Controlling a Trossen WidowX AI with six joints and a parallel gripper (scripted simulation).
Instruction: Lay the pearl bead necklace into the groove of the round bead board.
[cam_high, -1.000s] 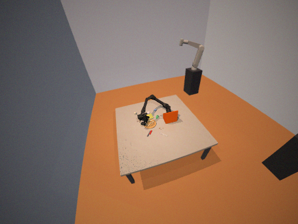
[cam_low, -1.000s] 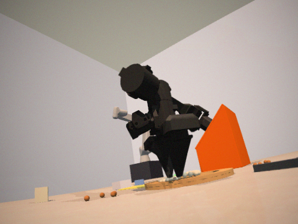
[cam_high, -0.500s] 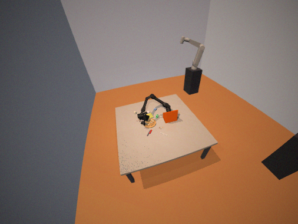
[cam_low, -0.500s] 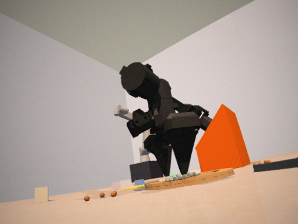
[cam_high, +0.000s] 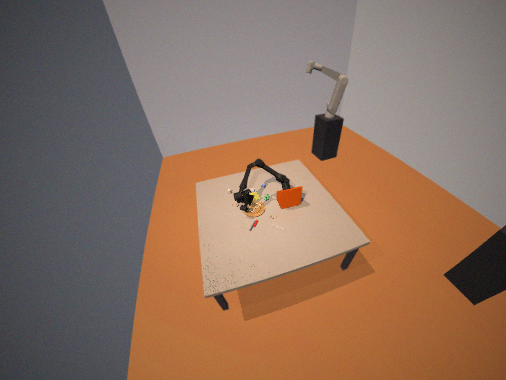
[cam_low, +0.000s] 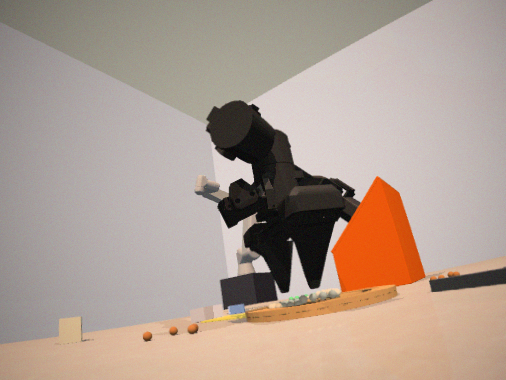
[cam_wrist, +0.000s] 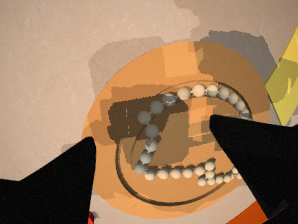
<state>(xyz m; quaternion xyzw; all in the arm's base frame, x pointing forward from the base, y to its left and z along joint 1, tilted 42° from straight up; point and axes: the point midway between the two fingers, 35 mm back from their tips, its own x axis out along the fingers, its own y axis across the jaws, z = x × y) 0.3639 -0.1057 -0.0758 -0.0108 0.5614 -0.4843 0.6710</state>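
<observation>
Now: the round wooden bead board 6 cm behind my gripper tip and 2 cm below it. Round my gripper tip: tan cube: 11 cm ahead, 33 cm to the right, 1 cm below; yellow flat piece: 11 cm behind, 17 cm to the right, 3 cm below; red-handled tool: 18 cm to the left, 2 cm below.
</observation>
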